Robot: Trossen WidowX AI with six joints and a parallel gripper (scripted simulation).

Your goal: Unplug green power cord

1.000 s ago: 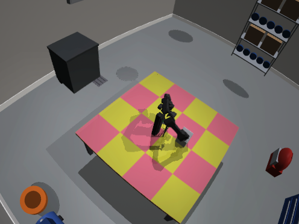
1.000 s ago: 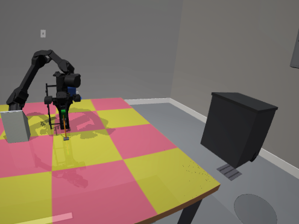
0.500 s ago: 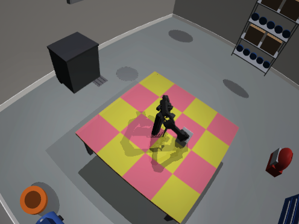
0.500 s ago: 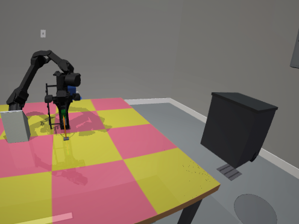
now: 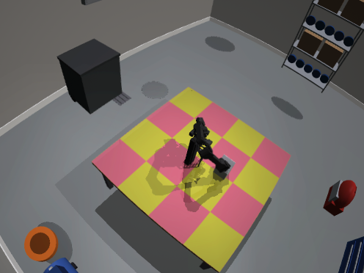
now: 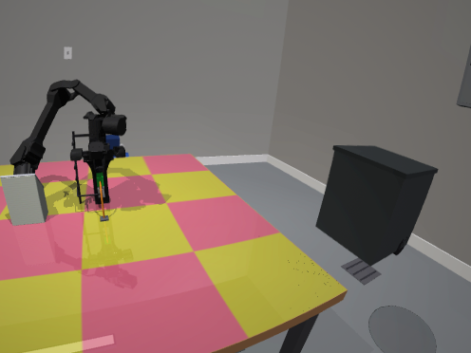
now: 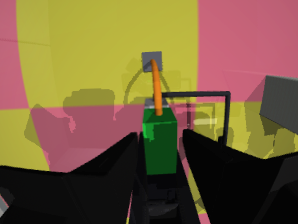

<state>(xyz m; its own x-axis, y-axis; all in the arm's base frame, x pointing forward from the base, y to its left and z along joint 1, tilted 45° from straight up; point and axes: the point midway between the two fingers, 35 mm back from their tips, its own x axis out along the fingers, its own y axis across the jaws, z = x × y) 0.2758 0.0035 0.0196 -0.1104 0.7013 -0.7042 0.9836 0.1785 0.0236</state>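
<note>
Right now the green plug is 30 mm to the left of my gripper tip, 10 mm below it and 10 mm behind it.
</note>
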